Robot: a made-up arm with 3 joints. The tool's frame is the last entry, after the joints. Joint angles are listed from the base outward.
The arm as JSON. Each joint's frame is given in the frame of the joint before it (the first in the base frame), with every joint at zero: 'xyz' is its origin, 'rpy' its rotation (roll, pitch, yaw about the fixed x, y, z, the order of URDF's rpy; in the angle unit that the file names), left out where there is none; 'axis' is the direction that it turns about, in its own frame. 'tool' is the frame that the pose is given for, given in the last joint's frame.
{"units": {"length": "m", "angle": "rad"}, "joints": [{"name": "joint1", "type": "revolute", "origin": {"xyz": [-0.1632, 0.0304, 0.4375], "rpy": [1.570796, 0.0, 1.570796]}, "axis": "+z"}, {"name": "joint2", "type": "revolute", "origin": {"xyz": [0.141, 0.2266, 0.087], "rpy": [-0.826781, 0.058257, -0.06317]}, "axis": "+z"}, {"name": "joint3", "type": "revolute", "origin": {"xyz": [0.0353, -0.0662, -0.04], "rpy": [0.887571, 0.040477, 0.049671]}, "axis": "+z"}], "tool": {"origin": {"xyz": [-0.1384, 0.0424, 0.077], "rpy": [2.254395, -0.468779, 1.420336]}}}
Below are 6 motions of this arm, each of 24 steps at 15 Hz.
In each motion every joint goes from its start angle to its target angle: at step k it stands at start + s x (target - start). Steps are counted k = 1, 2, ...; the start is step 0. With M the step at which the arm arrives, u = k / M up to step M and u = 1 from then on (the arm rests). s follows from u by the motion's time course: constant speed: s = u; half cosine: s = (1 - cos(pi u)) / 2; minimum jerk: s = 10 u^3 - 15 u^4 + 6 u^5.
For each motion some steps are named. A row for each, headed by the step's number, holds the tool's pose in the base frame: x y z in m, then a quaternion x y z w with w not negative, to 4 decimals.
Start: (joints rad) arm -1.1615 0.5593 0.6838
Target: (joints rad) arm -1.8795 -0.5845 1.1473
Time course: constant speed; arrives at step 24
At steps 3, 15, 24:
3: 0.0434 0.1371 0.3411 -0.5091 -0.3875 0.0363 0.7677
15: 0.0197 0.1013 0.3990 -0.6931 -0.5039 0.0000 0.5155
24: -0.0160 0.1240 0.4291 -0.7391 -0.6069 0.0222 0.2913

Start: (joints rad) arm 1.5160 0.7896 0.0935
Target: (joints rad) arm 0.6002 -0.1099 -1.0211
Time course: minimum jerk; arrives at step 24
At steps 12, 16, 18, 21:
12: 0.0497 -0.1218 0.6503 -0.0195 -0.5210 -0.2750 0.8078
16: 0.0367 -0.0760 0.7210 -0.3728 -0.5534 -0.1395 0.7316
18: 0.0339 -0.0443 0.7434 -0.4897 -0.5469 -0.0796 0.6744
21: 0.0328 -0.0131 0.7575 -0.5779 -0.5335 -0.0278 0.6169

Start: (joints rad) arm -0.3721 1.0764 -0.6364
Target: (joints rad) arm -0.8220 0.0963 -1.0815
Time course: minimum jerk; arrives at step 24
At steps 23, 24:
23: 0.0302 0.3559 0.5116 -0.7982 -0.4623 0.3691 0.1141
24: 0.0302 0.3560 0.5115 -0.7984 -0.4620 0.3691 0.1136

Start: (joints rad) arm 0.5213 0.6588 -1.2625
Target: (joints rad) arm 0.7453 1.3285 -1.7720
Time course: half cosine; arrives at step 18
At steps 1, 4, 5, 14, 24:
1: 0.0045 0.0517 0.8073 -0.3735 -0.7392 -0.0231 0.5600
4: -0.0030 0.0446 0.8156 -0.3535 -0.7577 -0.0348 0.5474
5: -0.0076 0.0400 0.8201 -0.3425 -0.7678 -0.0423 0.5399
14: -0.0691 -0.0399 0.8516 -0.2287 -0.8533 -0.1686 0.4371
24: -0.0801 -0.0572 0.8518 -0.2124 -0.8611 -0.1959 0.4183

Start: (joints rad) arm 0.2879 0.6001 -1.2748
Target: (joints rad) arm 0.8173 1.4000 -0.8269
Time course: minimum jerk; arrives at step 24
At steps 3, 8, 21, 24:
3: 0.0064 0.1347 0.7914 -0.4569 -0.7261 0.0654 0.5097
8: 0.0079 0.0906 0.7968 -0.3324 -0.7515 0.0031 0.5699
21: 0.0190 -0.0444 0.7741 0.2237 -0.7269 -0.1961 0.6190
24: 0.0191 -0.0465 0.7734 0.2352 -0.7246 -0.1989 0.6165

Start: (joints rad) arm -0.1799 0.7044 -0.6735
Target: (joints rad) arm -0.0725 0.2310 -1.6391
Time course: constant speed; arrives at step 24
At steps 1, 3, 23, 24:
1: 0.0422 0.2284 0.6679 -0.3991 -0.6581 0.1462 0.6215
3: 0.0380 0.2312 0.6780 -0.4360 -0.6636 0.1553 0.5877
23: 0.0052 0.2954 0.7117 -0.7305 -0.5897 0.2755 0.2066
24: 0.0048 0.2991 0.7099 -0.7405 -0.5804 0.2828 0.1865

